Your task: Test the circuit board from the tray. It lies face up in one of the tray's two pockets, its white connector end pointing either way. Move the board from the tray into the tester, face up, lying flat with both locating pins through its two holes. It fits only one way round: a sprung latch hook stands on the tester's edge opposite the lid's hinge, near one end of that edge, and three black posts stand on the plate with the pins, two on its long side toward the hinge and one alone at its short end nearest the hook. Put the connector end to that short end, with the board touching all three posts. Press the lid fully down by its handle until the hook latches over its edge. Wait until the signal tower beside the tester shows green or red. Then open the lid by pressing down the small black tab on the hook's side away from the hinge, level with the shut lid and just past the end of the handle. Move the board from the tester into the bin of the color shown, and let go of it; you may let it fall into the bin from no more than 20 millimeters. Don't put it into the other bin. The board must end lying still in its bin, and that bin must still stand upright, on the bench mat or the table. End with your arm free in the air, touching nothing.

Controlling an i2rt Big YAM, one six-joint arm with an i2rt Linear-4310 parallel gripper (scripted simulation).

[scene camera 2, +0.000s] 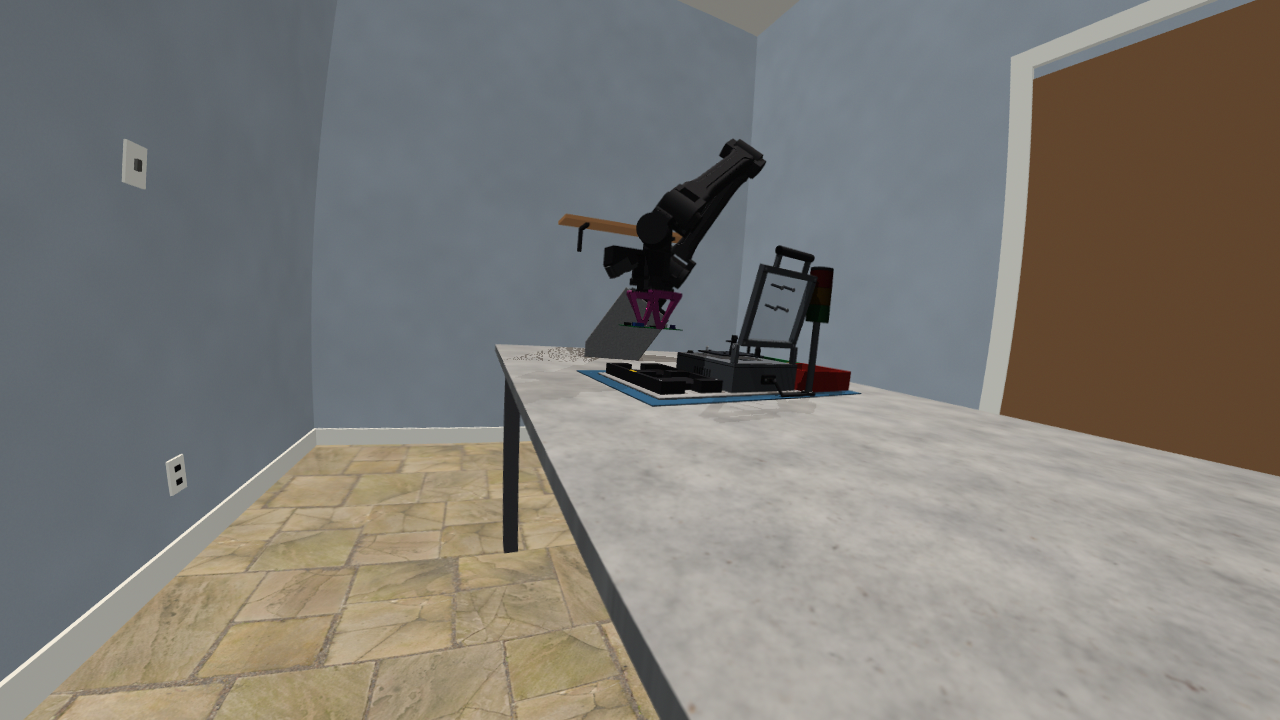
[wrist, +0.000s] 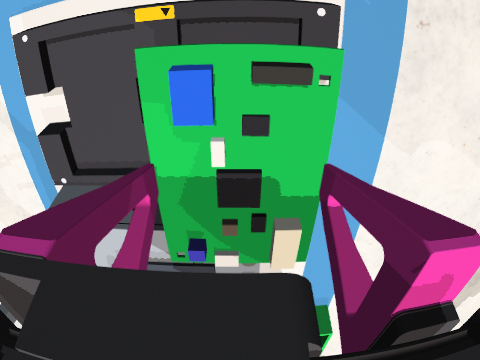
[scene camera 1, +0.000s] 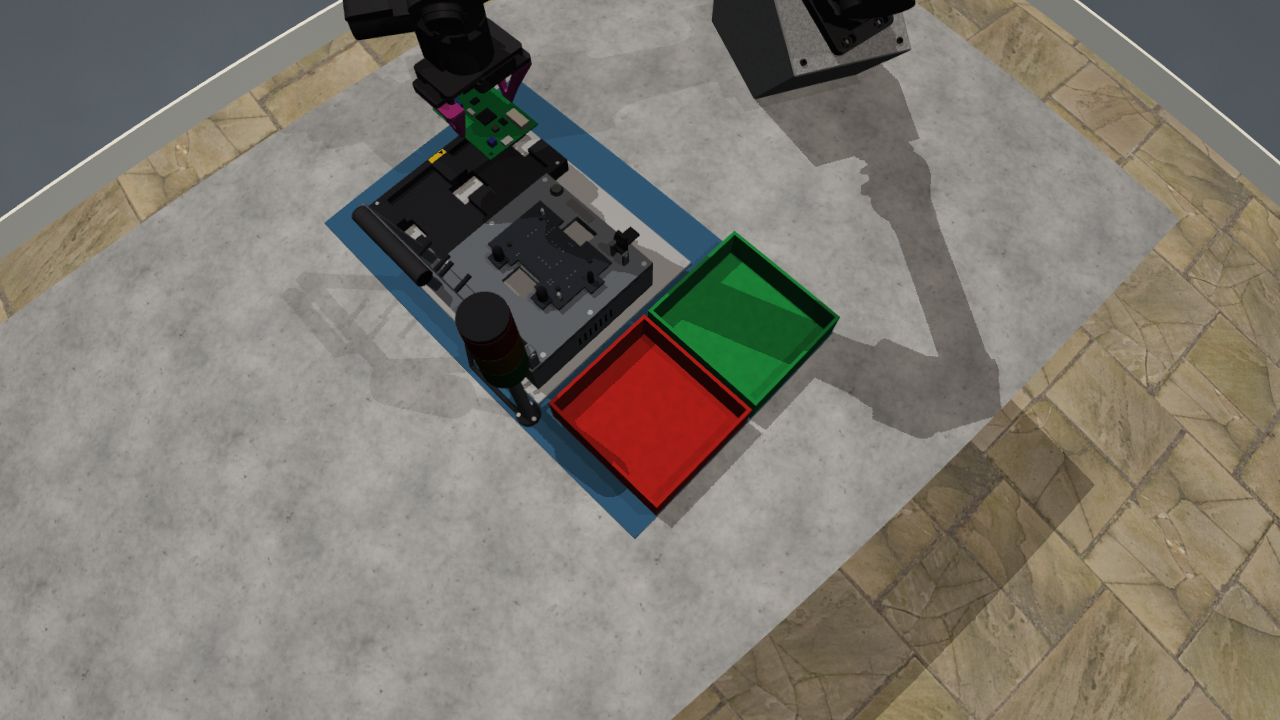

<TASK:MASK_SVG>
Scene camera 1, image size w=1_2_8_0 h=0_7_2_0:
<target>my gripper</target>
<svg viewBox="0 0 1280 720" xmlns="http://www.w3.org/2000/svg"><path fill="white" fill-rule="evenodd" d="M486 13L482 22L477 26L478 28L469 34L447 36L436 31L432 32L445 68L444 72L441 72L426 58L423 58L414 65L417 79L413 81L412 85L415 92L447 119L446 121L462 138L466 134L465 110L458 103L455 103L454 99L470 87L473 87L479 93L486 93L498 84L502 95L510 102L513 102L522 80L532 65L530 53L522 49L521 42L487 18Z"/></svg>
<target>red bin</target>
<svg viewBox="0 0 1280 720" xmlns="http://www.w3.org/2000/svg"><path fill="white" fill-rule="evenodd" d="M644 314L549 402L549 406L553 416L650 511L657 515L745 425L752 409Z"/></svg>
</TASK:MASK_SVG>
